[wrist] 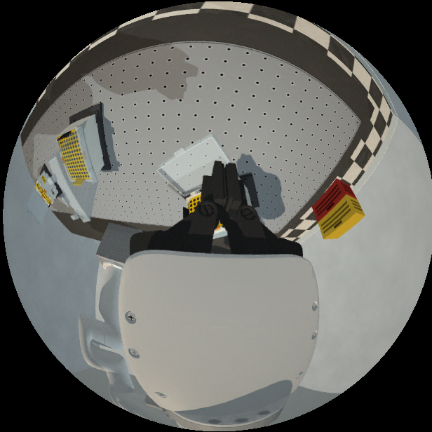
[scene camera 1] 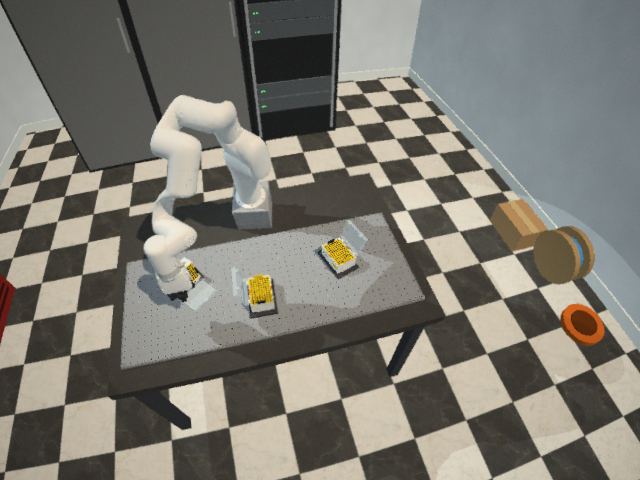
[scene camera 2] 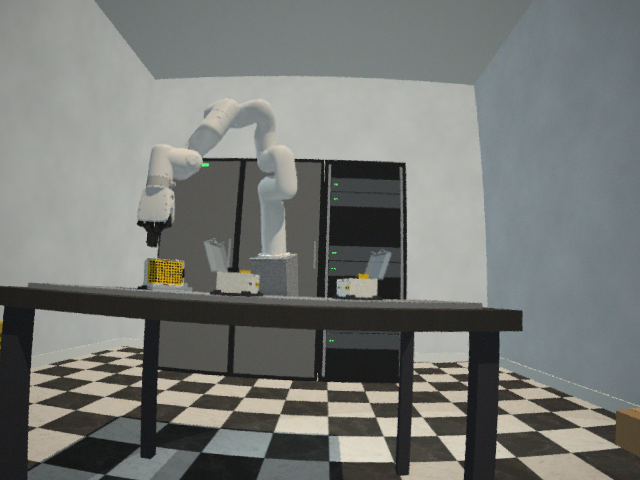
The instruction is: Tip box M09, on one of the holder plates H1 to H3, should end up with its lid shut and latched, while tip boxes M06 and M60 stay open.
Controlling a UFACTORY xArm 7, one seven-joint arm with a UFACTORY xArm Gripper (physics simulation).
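Places are measured from the arm's base along level axes (x ahead, y left, z up), in millimetres.
Pixels of known places: gripper, fingertip midpoint: (scene camera 1: 184,298) (scene camera 2: 151,246); arm's base at its link origin: (scene camera 1: 250,196) (scene camera 2: 274,256).
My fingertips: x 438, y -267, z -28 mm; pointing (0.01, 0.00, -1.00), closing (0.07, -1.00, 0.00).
Ahead of a thing's pixels: the offset from my fingertips to its top centre. "spot": to the spot under its first point. Level surfaces: height alone.
My gripper (scene camera 1: 178,297) (scene camera 2: 151,244) (wrist: 220,175) is shut and empty, a little above the left tip box and towards its left side. The left tip box @[dx -126, dy -17, dz -29 mm] (scene camera 1: 192,272) (scene camera 2: 164,272) (wrist: 194,203) has its yellow tip grid facing scene camera 2 and looks tipped; its clear lid @[spot: dx -80, dy +25, dz -124 mm] (scene camera 1: 200,296) (wrist: 192,164) is open and low over the table. The gripper partly hides this box in the wrist view. The middle tip box (scene camera 1: 260,290) (scene camera 2: 237,282) (wrist: 75,156) and the right tip box (scene camera 1: 339,254) (scene camera 2: 356,287) (wrist: 44,193) stand with raised lids. I cannot read any box or plate names.
The boxes are on a grey perforated board @[dz -127 mm] (scene camera 1: 310,294) (wrist: 280,110) on a dark table (scene camera 1: 268,352) (scene camera 2: 289,316). The middle box's raised lid @[dx -32, dy +200, dz +28 mm] (scene camera 1: 235,281) (scene camera 2: 217,255) stands on its left side. The arm's grey pedestal (scene camera 1: 252,215) (scene camera 2: 279,273) is behind the board.
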